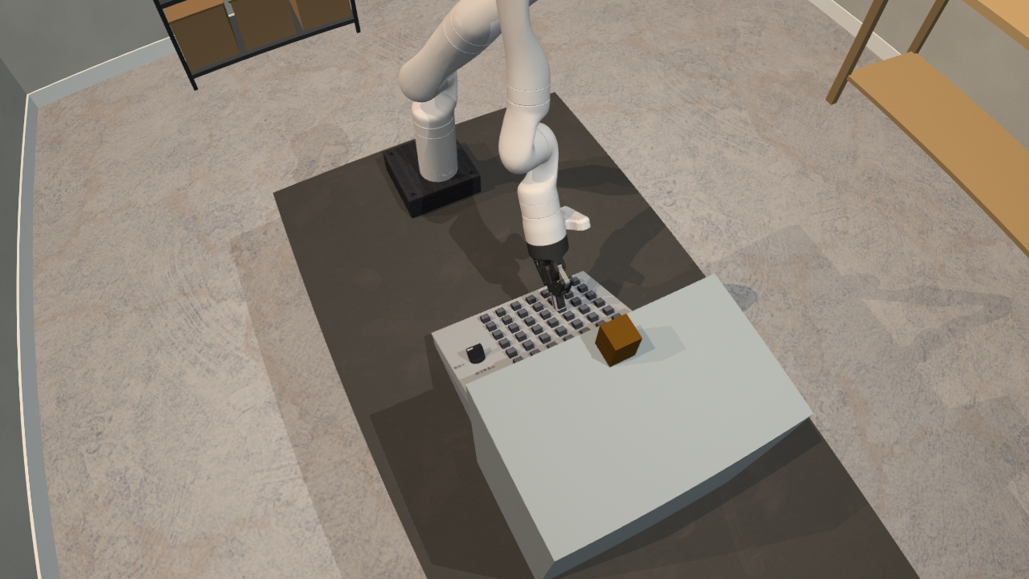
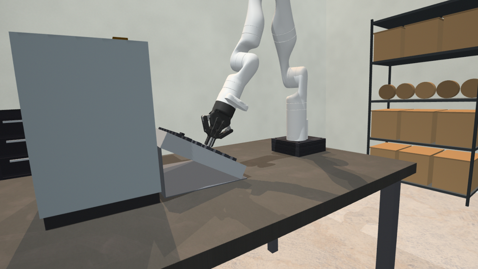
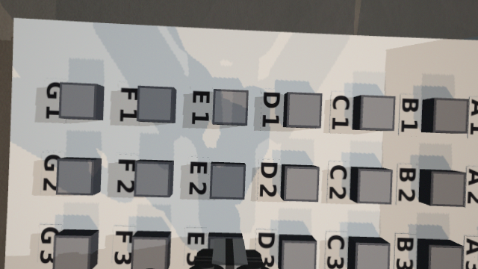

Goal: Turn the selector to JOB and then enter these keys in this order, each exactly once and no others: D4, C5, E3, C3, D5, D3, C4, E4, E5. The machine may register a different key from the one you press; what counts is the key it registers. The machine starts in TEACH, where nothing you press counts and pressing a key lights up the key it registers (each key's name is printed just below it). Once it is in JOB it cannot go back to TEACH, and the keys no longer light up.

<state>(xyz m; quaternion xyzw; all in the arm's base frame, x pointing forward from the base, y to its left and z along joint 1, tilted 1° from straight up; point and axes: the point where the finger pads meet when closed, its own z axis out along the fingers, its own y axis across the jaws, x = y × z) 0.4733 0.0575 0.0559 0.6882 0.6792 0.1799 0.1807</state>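
My hand is 40 mm to the right of the key E2, 20 mm above it and 10 mm short of it. The rest, counted from my hand: key E1: 70 mm to the left, 20 mm below, 10 mm ahead; then key D1: 70 mm to the left, 40 mm ahead; then sloped keypad panel: 80 mm to the right, 60 mm ahead, 40 mm below.
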